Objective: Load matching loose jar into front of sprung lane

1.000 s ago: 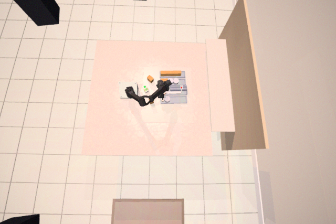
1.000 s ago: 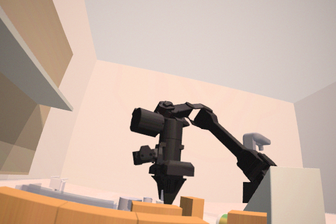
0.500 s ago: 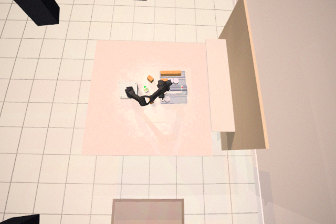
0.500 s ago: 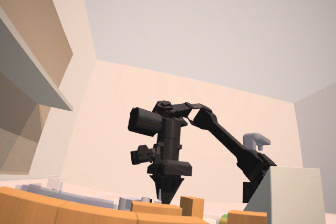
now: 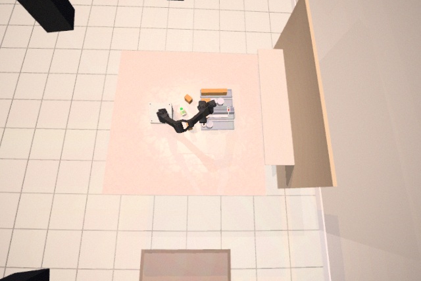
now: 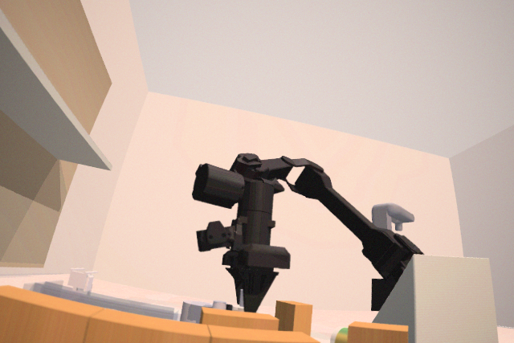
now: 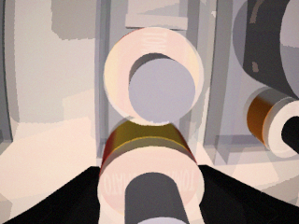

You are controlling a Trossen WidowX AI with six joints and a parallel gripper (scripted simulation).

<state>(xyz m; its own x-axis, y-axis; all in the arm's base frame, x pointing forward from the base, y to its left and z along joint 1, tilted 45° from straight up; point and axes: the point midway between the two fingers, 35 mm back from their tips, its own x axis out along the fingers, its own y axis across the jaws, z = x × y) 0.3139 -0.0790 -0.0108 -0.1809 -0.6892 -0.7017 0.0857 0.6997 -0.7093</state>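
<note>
The grey lane rack is 160 mm ahead of my gripper tip, 10 mm to the left of it and 30 mm below it. The rest, counted from my gripper tip: white pusher plate 150 mm ahead, 10 mm to the left.
</note>
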